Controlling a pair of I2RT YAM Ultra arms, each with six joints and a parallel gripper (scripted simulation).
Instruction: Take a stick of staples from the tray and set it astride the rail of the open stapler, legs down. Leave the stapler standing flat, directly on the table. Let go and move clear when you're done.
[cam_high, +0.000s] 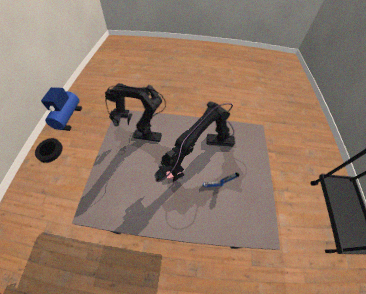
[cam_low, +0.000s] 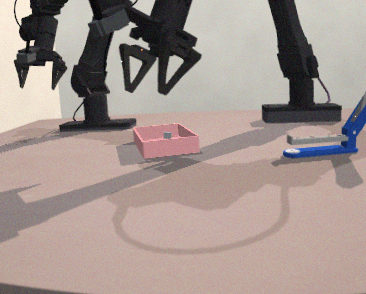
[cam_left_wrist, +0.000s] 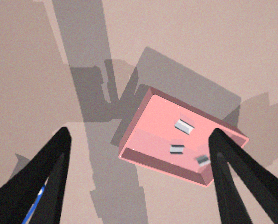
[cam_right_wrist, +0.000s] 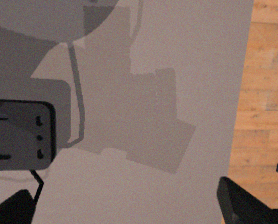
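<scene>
My left gripper is now 10 cm past the pink tray, 10 cm above it and 1 cm to the right of it. Round my left hand: blue stapler 32 cm to the left, 7 cm below, 1 cm behind.
</scene>
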